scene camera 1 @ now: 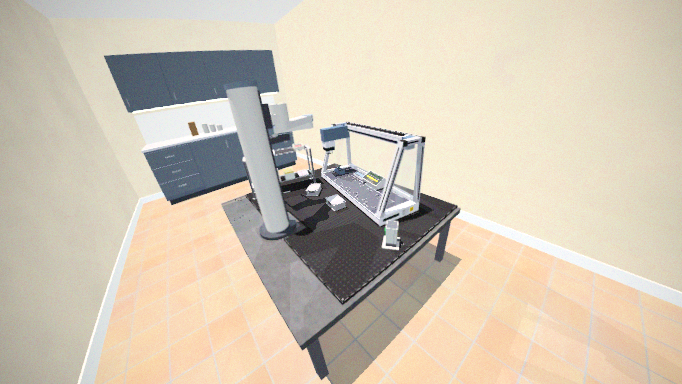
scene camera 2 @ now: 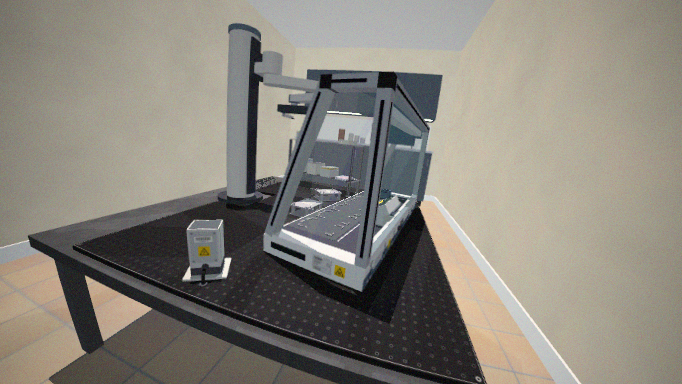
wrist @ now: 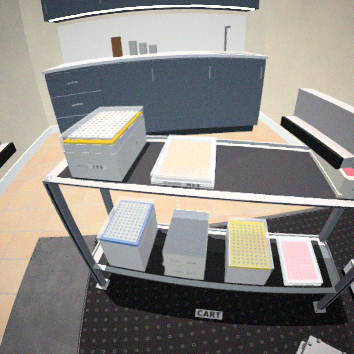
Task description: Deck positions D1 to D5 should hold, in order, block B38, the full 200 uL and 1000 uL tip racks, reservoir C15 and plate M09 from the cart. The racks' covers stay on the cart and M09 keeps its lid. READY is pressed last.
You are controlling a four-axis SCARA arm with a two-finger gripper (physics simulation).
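My gripper (scene camera 2: 288, 116) (wrist: 146, 111) is open and empty, high in front of the cart (wrist: 200, 189). In the wrist view, a large yellow-rimmed rack (wrist: 105, 145) and a pale lidded plate (wrist: 185, 161) stand on the top shelf. A box with a red inside (wrist: 348, 173) is cut off at the right edge. The lower shelf holds a blue-rimmed tip rack (wrist: 128, 235), two stacked grey-white blocks (wrist: 186, 245), a yellow tip rack (wrist: 248, 250) and a pink plate (wrist: 300, 261). Labels are too blurred to read. The deck (scene camera 1: 362, 192) (scene camera 2: 325, 217) shows slot marks.
The deck's frame (scene camera 1: 392, 180) (scene camera 2: 375, 175) rises around it, with a screen (scene camera 1: 373, 178) at its far side. Two low white stands (scene camera 1: 313, 189) (scene camera 1: 335, 202) sit between deck and arm column (scene camera 1: 257, 160) (scene camera 2: 241, 115). A grey box (scene camera 1: 392, 233) (scene camera 2: 205, 245) stands near the table edge.
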